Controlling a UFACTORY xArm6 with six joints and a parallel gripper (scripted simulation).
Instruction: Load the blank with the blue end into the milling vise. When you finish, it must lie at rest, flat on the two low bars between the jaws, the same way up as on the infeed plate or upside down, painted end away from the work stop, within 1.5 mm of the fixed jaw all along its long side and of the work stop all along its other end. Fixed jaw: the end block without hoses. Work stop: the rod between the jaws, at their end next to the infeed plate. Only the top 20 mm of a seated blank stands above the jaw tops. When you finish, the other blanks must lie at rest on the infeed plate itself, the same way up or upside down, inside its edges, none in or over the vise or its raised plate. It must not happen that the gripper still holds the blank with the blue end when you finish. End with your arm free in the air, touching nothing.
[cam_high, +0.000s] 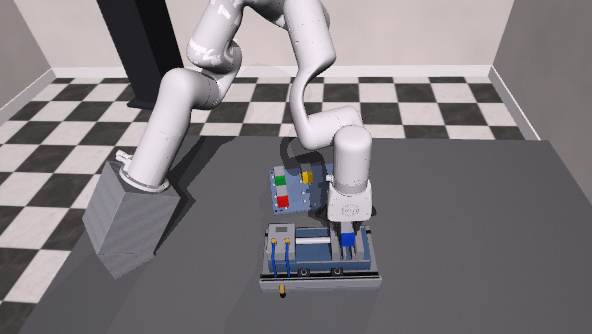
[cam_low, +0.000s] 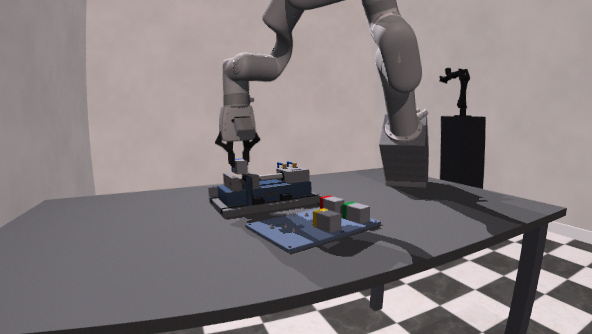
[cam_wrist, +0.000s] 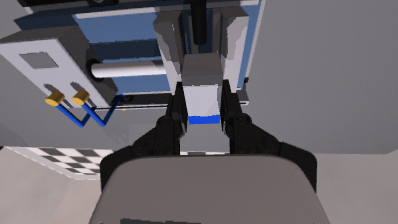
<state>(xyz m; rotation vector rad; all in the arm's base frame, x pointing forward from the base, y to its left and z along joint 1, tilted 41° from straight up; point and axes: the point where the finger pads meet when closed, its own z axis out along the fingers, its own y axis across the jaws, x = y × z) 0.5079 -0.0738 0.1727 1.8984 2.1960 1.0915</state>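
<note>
The blue-ended blank is 2 cm below my hand. Also, from my hand: moving jaw 6 cm below, 3 cm behind; then hose block 16 cm behind, 6 cm below, 4 cm to the right; then fixed jaw 6 cm below, 3 cm ahead, 1 cm to the left.
</note>
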